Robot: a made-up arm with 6 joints. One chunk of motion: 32 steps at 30 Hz.
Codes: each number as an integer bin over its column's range. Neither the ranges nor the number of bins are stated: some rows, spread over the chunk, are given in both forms.
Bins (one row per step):
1: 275 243 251 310 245 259
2: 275 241 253 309 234 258
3: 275 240 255 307 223 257
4: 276 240 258 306 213 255
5: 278 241 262 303 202 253
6: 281 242 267 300 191 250
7: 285 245 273 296 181 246
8: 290 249 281 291 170 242
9: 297 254 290 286 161 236
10: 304 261 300 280 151 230
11: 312 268 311 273 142 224
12: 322 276 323 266 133 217
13: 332 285 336 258 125 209
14: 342 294 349 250 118 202
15: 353 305 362 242 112 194
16: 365 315 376 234 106 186
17: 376 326 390 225 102 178
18: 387 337 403 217 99 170
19: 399 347 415 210 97 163
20: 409 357 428 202 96 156
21: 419 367 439 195 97 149
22: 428 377 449 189 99 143
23: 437 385 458 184 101 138
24: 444 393 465 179 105 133
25: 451 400 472 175 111 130
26: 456 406 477 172 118 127
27: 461 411 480 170 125 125
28: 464 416 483 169 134 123
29: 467 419 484 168 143 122
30: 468 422 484 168 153 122
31: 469 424 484 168 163 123
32: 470 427 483 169 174 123
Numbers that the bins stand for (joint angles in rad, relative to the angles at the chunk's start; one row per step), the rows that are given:
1: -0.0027 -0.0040 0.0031 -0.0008 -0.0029 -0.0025
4: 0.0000 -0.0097 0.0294 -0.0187 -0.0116 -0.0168
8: 0.0375 0.0075 0.1158 -0.0859 -0.0234 -0.0633
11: 0.0965 0.0440 0.2285 -0.1666 -0.0311 -0.1278
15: 0.2064 0.1149 0.4202 -0.3055 -0.0393 -0.2352
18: 0.2976 0.1763 0.5742 -0.4175 -0.0429 -0.3212
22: 0.4075 0.2530 0.7470 -0.5430 -0.0429 -0.4179
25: 0.4691 0.2971 0.8335 -0.6058 -0.0396 -0.4644
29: 0.5120 0.3336 0.8786 -0.6371 -0.0308 -0.4931
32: 0.5201 0.3489 0.8748 -0.6326 -0.0223 -0.4895
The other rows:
2: -0.0027 -0.0078 0.0106 -0.0052 -0.0059 -0.0060
3: -0.0027 -0.0097 0.0181 -0.0142 -0.0089 -0.0096
5: 0.0053 -0.0078 0.0444 -0.0321 -0.0147 -0.0240
6: 0.0134 -0.0059 0.0632 -0.0456 -0.0177 -0.0347
7: 0.0241 -0.0001 0.0858 -0.0635 -0.0204 -0.0490
9: 0.0563 0.0171 0.1496 -0.1083 -0.0259 -0.0848
10: 0.0750 0.0305 0.1872 -0.1352 -0.0286 -0.1063
12: 0.1233 0.0593 0.2736 -0.1979 -0.0336 -0.1529
13: 0.1501 0.0766 0.3225 -0.2338 -0.0358 -0.1815
14: 0.1769 0.0938 0.3713 -0.2696 -0.0377 -0.2066
16: 0.2386 0.1341 0.4728 -0.3414 -0.0410 -0.2639
17: 0.2681 0.1552 0.5254 -0.3817 -0.0421 -0.2925
19: 0.3297 0.1955 0.6193 -0.4489 -0.0434 -0.3463
20: 0.3565 0.2147 0.6681 -0.4848 -0.0437 -0.3713
21: 0.3833 0.2338 0.7095 -0.5161 -0.0434 -0.3964
23: 0.4316 0.2684 0.7809 -0.5654 -0.0423 -0.4358
24: 0.4504 0.2837 0.8072 -0.5878 -0.0412 -0.4537
26: 0.4825 0.3086 0.8523 -0.6192 -0.0377 -0.4752
27: 0.4959 0.3182 0.8635 -0.6282 -0.0358 -0.4823
28: 0.5040 0.3278 0.8748 -0.6326 -0.0333 -0.4895
30: 0.5147 0.3393 0.8786 -0.6371 -0.0281 -0.4931
31: 0.5174 0.3432 0.8786 -0.6371 -0.0253 -0.4895

